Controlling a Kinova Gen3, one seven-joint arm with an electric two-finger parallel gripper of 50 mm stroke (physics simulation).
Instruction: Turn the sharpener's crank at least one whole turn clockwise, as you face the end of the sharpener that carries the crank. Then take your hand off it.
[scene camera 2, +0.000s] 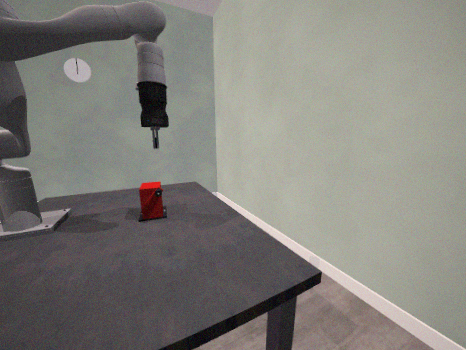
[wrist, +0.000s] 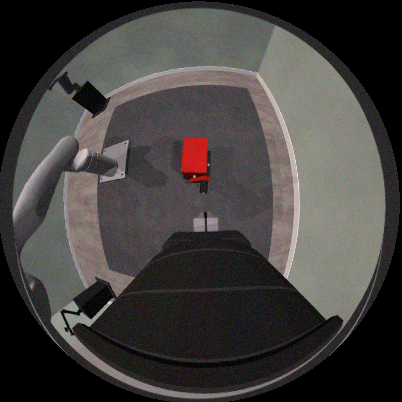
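Note:
The sharpener, a red box (scene camera 2: 151, 202) (wrist: 194, 156) on a dark base, stands upright on the table. Its crank shows in the wrist view as a short red arm (wrist: 200, 179) at the body's near end, with a black knob (wrist: 203, 187) sticking out towards the gripper. In scene camera 2 a small dark round part shows high on the body's right side. My gripper (scene camera 2: 156, 147) (wrist: 205, 218) points down, high above the sharpener and apart from it. Its fingers are shut together with nothing between them.
The dark table (scene camera 2: 165, 270) (wrist: 150, 220) carries the arm's grey base plate (scene camera 2: 59, 220) (wrist: 123, 156) left of the sharpener. A pale green wall (scene camera 2: 340, 125) rises beyond the table's right edge. Two black boxes (wrist: 90, 97) (wrist: 95, 298) show at the left in the wrist view.

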